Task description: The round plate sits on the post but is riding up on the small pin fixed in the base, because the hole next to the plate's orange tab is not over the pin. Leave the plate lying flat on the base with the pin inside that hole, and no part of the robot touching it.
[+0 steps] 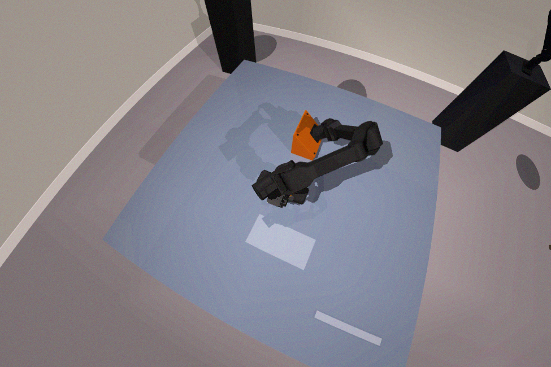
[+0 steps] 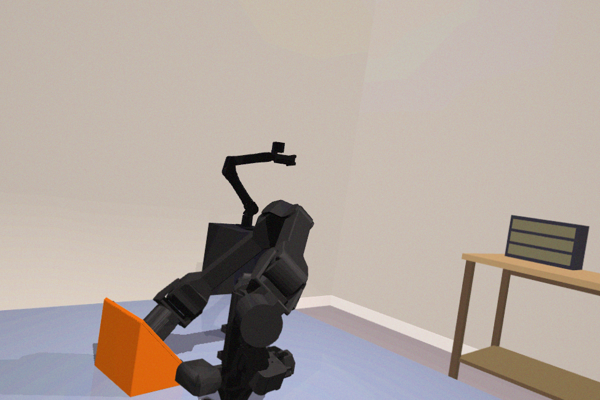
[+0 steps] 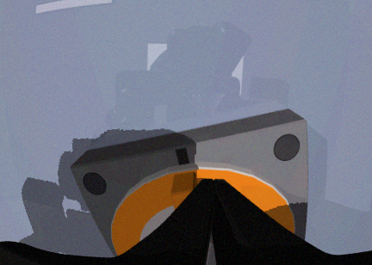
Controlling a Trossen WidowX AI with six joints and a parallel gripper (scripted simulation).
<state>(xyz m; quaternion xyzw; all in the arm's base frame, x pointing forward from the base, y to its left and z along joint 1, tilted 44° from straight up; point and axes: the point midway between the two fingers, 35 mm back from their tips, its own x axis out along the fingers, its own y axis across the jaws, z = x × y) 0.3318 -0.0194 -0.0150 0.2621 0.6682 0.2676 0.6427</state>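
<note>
Right now my gripper tip is 50 mm past the grey square base and 20 mm above it.
</note>
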